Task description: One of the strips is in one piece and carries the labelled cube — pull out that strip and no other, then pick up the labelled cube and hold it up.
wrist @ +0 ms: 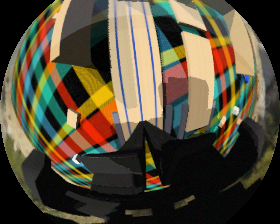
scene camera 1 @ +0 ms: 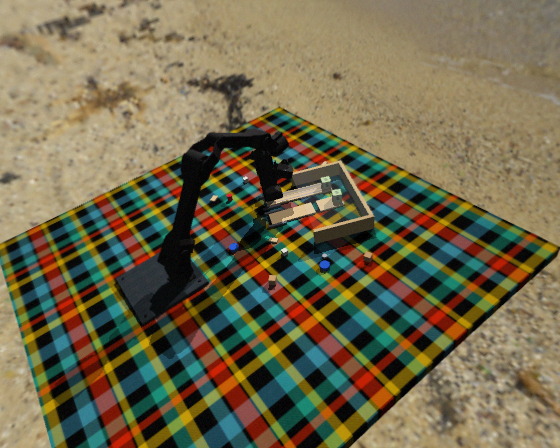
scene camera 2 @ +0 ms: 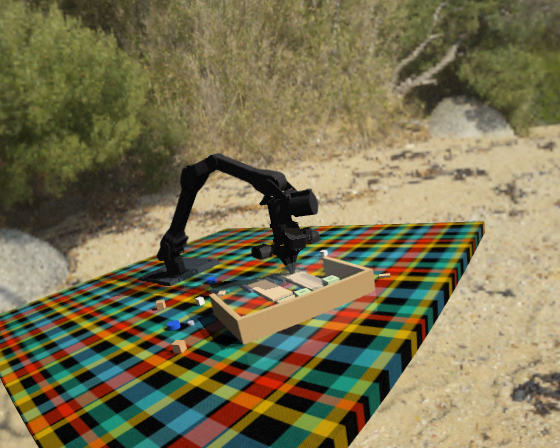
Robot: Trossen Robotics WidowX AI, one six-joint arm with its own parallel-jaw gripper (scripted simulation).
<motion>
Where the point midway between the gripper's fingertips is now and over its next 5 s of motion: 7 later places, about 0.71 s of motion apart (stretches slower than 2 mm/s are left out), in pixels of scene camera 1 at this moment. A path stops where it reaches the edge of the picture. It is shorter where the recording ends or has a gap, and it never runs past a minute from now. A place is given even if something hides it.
My gripper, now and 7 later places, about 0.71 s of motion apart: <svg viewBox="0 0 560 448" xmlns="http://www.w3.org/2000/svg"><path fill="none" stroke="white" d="M273 199L265 201L256 203L248 205L238 208L230 210L226 206L242 196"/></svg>
</motion>
